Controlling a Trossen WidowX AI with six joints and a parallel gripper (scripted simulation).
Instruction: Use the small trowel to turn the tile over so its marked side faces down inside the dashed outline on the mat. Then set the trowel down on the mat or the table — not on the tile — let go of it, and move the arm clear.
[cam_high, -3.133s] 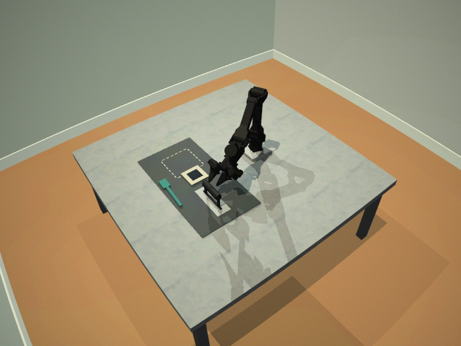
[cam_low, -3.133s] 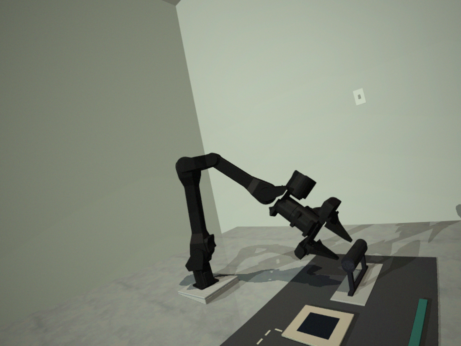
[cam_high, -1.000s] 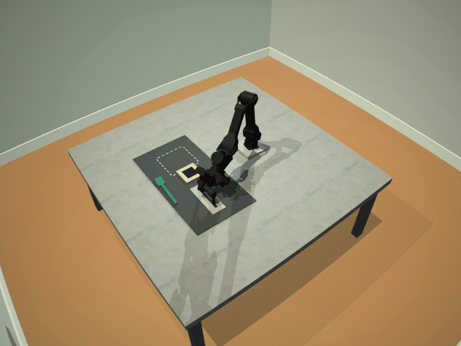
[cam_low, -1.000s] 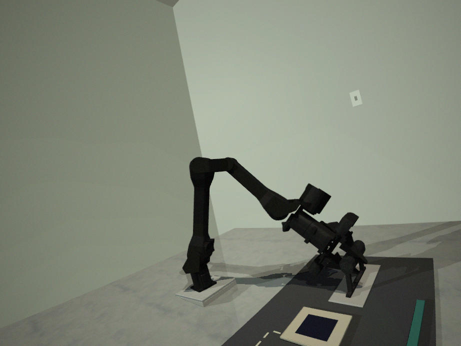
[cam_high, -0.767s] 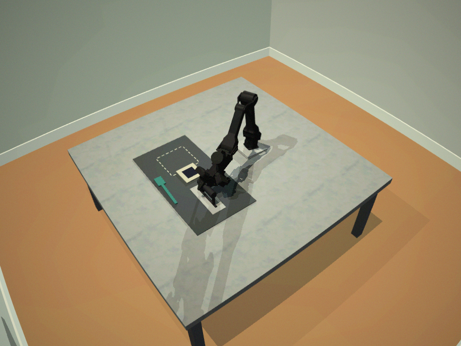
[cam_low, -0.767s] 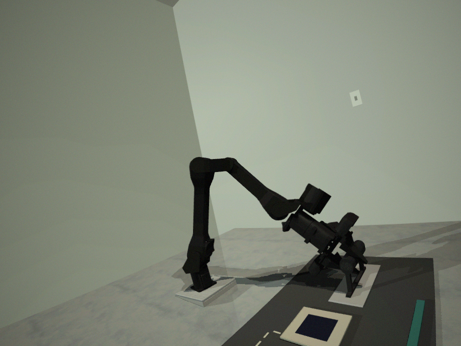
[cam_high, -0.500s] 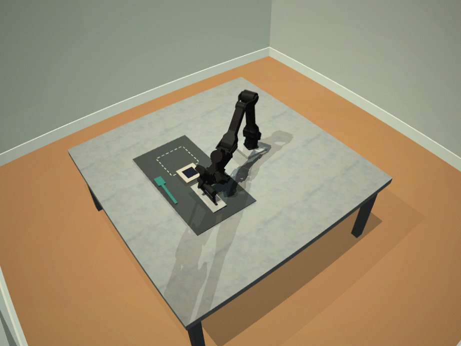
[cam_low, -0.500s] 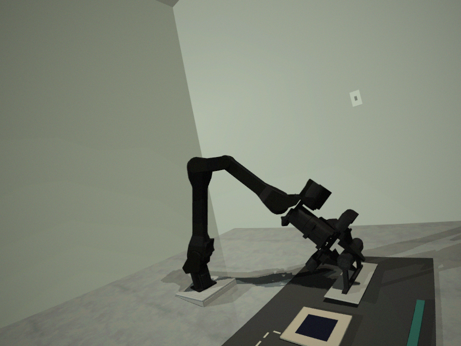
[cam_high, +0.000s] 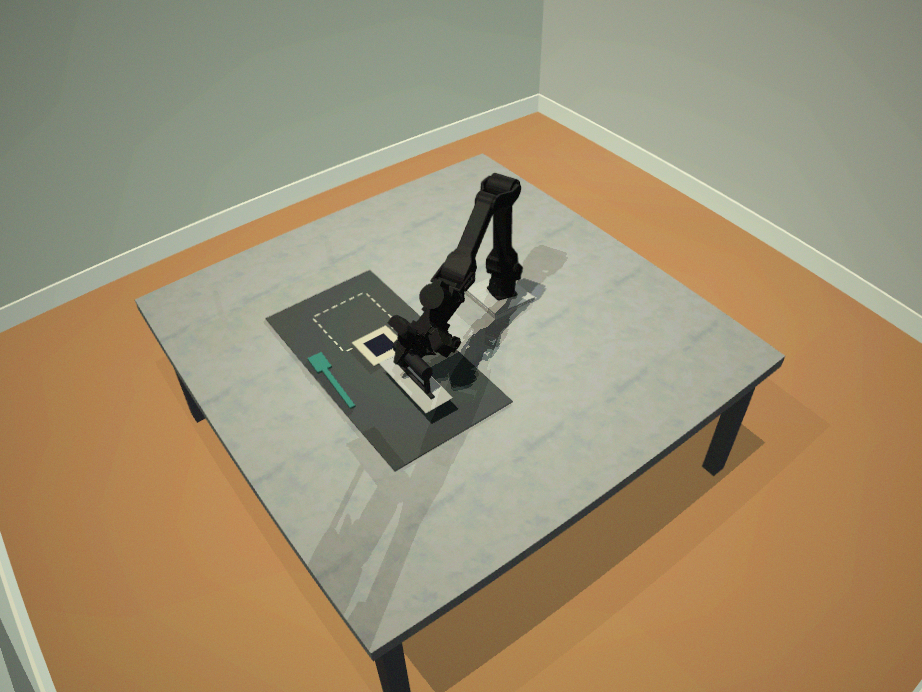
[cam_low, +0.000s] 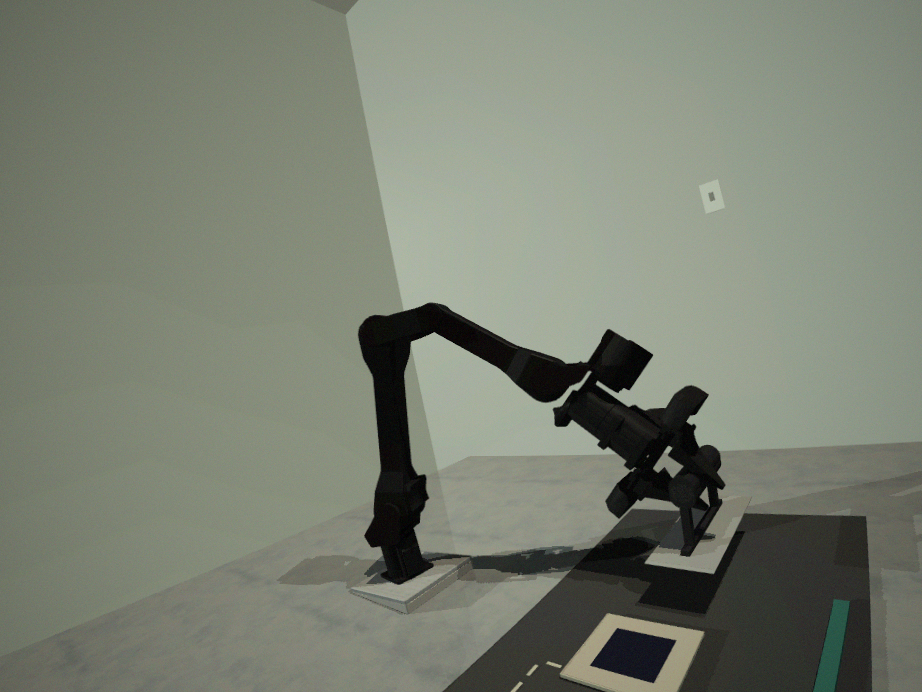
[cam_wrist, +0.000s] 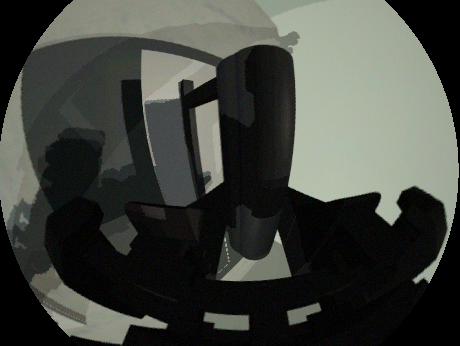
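My gripper tip is now 140 mm to the left of the dark mat and 120 mm above it. The rest, counted from my gripper tip: cream tile: 180 mm to the right, 100 mm below, 20 mm behind; teal trowel: 140 mm to the right, 140 mm ahead, 100 mm below.
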